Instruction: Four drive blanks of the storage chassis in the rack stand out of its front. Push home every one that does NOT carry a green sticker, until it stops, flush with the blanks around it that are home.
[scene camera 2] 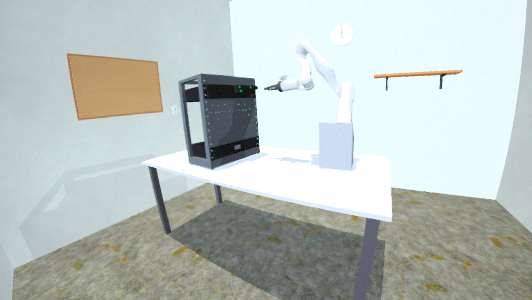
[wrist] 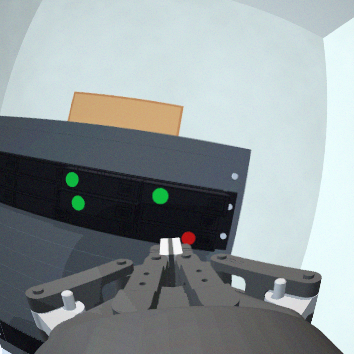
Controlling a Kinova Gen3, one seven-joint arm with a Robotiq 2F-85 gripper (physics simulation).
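Pixels of known places: gripper, fingertip midpoint: (scene camera 2: 264, 88) (wrist: 170, 250); arm's base, origin of the base link: (scene camera 2: 343, 128).
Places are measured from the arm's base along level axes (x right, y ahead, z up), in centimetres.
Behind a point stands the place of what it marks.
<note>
The storage chassis (scene camera 2: 220, 91) {x -23.8, y 71.8, z 26.5 cm} (wrist: 110, 212) {x -4.0, y 66.4, z 26.4 cm} is a black band of drive blanks high in the rack (scene camera 2: 227, 79) {x -15.3, y 72.6, z 35.0 cm} (wrist: 125, 145) {x -4.1, y 71.4, z 35.1 cm}. Three blanks carry green stickers: the upper right one (wrist: 160, 196) {x 1.8, y 65.8, z 29.5 cm} (scene camera 2: 250, 87) {x 1.5, y 65.8, z 29.4 cm} and two further left, one (wrist: 72, 179) {x -9.7, y 67.0, z 29.5 cm} above the other (wrist: 78, 203) {x -8.5, y 66.9, z 26.6 cm}. A blank with a red sticker (wrist: 188, 238) {x 6.7, y 68.8, z 23.8 cm} (scene camera 2: 251, 95) {x 6.3, y 68.9, z 23.9 cm} is at the lower right. The dark faces hide how far each blank stands out. My gripper (scene camera 2: 265, 88) {x 2.4, y 54.4, z 27.2 cm} (wrist: 170, 250) {x 2.4, y 54.4, z 27.2 cm} is shut and empty, in front of the chassis's right end with a gap; in the wrist view its tips overlap the chassis's lower edge, left of the red sticker.
The rack stands on a white table (scene camera 2: 280, 182) {x -35.8, y 24.4, z -24.0 cm}. A black unit with a light label (scene camera 2: 237, 147) {x -11.4, y 72.2, z -13.6 cm} is low in the rack. The arm's grey pedestal (scene camera 2: 336, 145) {x -5.9, y 2.6, z -9.4 cm} stands at the right. A cork board (scene camera 2: 117, 87) (wrist: 125, 112) and a wooden shelf (scene camera 2: 420, 74) hang on the walls.
</note>
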